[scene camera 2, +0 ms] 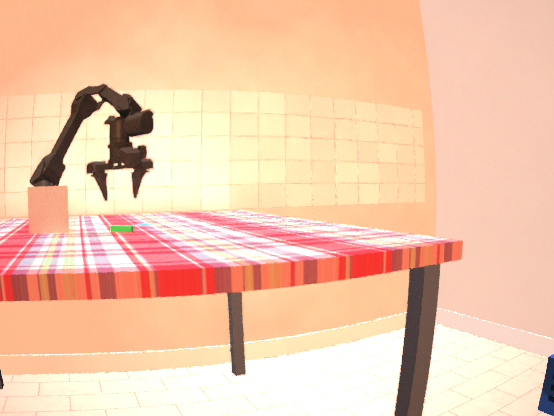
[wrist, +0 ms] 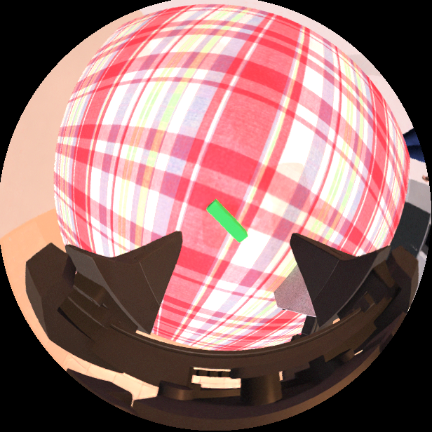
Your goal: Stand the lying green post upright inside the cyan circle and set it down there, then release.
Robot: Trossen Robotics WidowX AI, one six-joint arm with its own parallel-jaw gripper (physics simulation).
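Frame: origin at the arm's base, x right, y back, z down, level; millimetres.
Seen in the pictures: gripper, fingertip midpoint: (scene camera 2: 120, 199); arm's base, origin of the base link: (scene camera 2: 43, 202).
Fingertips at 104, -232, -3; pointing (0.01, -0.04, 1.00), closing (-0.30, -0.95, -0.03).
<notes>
Pixels of each thing's top centre, then the offset from my fingertips to it, as dx, dy, dz. "*": a spot on its surface instead. Level surfaces: height alone.
- green post, middle of its top: (scene camera 2: 121, 225) -19, -2, +69
- cyan circle, surface spot: (scene camera 2: 144, 225) * -196, -105, +87
- table, its level: dz +86
The green post (scene camera 2: 121, 228) (wrist: 227, 221) lies on its side on the checked tablecloth. The cyan circle (scene camera 2: 144, 225) is a faint flat patch on the cloth, just right of the post in the scene view; it does not show in the wrist view. My gripper (scene camera 2: 120, 198) (wrist: 239, 238) is open and empty, pointing down above the post with a gap between its fingertips and the table. In the wrist view the post lies slanted, ahead of and between the fingertips.
The arm's pinkish base block (scene camera 2: 48, 210) stands on the table, left of the post in the scene view. The table (scene camera 2: 300, 250) has a red and white checked cover, and its right edge shows in the scene view. A tiled wall (scene camera 2: 260, 145) rises behind it.
</notes>
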